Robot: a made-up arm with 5 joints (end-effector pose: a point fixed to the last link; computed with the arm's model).
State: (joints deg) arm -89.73 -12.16 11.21 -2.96 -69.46
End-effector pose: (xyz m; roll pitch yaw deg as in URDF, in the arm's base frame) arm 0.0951 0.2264 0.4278 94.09 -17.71 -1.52
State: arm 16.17 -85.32 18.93 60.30 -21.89
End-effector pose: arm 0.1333 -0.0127 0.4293 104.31 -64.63 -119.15
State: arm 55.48 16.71 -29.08 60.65 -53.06
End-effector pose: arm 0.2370 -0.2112 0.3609 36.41 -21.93 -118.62
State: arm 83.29 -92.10 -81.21 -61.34 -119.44
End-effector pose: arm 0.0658 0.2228 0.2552 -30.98 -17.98 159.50
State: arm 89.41 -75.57 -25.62 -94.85 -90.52
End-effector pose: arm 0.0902 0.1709 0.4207 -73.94 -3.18 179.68
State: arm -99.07 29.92 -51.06 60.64 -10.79
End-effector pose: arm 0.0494 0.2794 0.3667 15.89 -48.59 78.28
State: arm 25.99 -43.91 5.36 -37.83 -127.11
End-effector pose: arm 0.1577 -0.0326 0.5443 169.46 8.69 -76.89
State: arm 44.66 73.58 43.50 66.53 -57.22
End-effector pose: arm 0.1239 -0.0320 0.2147 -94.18 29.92 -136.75
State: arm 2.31 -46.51 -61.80 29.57 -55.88
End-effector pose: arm 0.0506 0.0007 0.5690 170.34 -5.83 -123.15
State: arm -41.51 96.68 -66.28 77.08 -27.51
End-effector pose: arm 0.2586 0.1452 0.1218 -9.03 15.04 10.02
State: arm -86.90 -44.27 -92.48 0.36 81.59
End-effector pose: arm 0.0857 -0.1540 0.5201 134.17 8.08 -175.32
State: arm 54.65 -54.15 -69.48 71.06 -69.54
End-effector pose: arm 0.0669 0.0351 0.5312 143.89 -10.63 -158.84
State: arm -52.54 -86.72 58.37 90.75 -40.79
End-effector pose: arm 0.1208 0.0347 0.3026 19.81 -19.60 5.50
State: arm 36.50 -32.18 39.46 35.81 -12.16
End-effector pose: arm 0.2214 -0.0963 0.3446 15.41 -44.87 -57.84
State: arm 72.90 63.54 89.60 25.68 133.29
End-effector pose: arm 0.0914 0.0019 0.2698 88.46 -40.49 18.10
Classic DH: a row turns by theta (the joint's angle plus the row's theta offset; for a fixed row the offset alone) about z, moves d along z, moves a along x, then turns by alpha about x. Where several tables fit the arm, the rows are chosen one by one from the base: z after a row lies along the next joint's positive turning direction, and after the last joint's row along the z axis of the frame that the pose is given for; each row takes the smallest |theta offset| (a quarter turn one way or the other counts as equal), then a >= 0, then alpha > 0; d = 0 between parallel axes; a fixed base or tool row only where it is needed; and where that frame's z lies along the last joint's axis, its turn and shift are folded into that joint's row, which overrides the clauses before.
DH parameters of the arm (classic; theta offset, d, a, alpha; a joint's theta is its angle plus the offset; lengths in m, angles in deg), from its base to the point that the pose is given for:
base (fixed): 0 0 0.093 180
joint 1: 0 -0.291 0.043 90
joint 2: -76.18 0 0.1256 0
joint 3: 73.8 0 0.0961 0
joint 4: -87.61 -0.001 0 90
joint 5: -2.79 -0.084 0 0

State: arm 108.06 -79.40 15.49 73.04 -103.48
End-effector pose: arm 0.0765 -0.0474 0.4176 80.49 16.06 159.29
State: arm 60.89 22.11 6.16 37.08 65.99
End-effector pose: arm 0.2080 -0.2086 0.2744 -22.26 -10.83 4.45
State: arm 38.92 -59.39 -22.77 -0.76 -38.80
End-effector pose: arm 0.0712 0.0163 0.5579 175.28 -5.30 -177.11
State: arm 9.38 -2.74 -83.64 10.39 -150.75
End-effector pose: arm 0.1812 -0.0156 0.5918 173.65 12.53 -36.54
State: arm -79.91 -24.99 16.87 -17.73 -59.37
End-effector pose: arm 0.1271 0.1857 0.4683 118.71 -24.85 -23.05
